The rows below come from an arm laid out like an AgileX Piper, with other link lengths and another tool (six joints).
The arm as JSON. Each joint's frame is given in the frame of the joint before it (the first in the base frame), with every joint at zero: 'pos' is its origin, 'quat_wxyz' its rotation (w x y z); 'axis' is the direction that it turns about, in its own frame. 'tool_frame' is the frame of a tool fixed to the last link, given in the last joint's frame.
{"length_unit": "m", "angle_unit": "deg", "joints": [
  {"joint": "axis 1", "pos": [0.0, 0.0, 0.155], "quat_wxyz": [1.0, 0.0, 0.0, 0.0], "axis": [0.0, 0.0, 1.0]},
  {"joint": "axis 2", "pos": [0.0, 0.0, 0.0], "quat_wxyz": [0.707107, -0.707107, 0.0, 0.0], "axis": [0.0, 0.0, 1.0]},
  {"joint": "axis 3", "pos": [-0.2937, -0.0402, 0.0], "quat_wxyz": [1.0, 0.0, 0.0, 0.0], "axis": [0.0, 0.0, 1.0]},
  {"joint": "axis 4", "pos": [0.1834, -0.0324, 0.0], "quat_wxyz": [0.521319, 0.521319, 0.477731, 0.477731], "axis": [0.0, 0.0, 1.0]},
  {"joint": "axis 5", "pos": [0.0, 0.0, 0.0], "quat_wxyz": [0.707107, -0.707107, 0.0, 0.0], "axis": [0.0, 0.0, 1.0]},
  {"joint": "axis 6", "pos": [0.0, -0.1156, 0.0], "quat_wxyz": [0.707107, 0.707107, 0.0, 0.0], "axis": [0.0, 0.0, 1.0]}
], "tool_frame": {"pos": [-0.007, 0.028, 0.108], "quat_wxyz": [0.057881, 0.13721, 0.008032, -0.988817]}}
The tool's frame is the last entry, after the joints.
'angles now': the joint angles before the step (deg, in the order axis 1, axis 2, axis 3, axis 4, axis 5, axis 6). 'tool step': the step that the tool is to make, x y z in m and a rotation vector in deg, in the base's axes. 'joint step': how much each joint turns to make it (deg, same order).
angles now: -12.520 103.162 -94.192 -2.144 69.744 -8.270
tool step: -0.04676 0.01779 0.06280 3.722 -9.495 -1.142
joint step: -3.192 -15.448 6.310 6.648 0.868 -2.083
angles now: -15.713 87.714 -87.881 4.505 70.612 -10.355
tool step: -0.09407 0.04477 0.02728 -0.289 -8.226 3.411
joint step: 3.191 -23.555 15.977 1.738 -0.472 0.002
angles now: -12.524 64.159 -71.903 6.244 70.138 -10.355
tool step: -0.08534 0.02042 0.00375 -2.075 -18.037 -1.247
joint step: 0.660 -28.794 17.230 0.388 -6.731 1.758
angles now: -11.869 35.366 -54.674 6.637 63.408 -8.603
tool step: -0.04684 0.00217 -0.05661 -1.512 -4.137 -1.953
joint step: -0.001 -18.280 15.291 -2.110 -1.509 1.512
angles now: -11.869 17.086 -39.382 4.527 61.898 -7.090
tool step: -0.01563 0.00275 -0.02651 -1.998 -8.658 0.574
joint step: 0.852 -14.253 9.103 -0.249 -3.731 -0.193
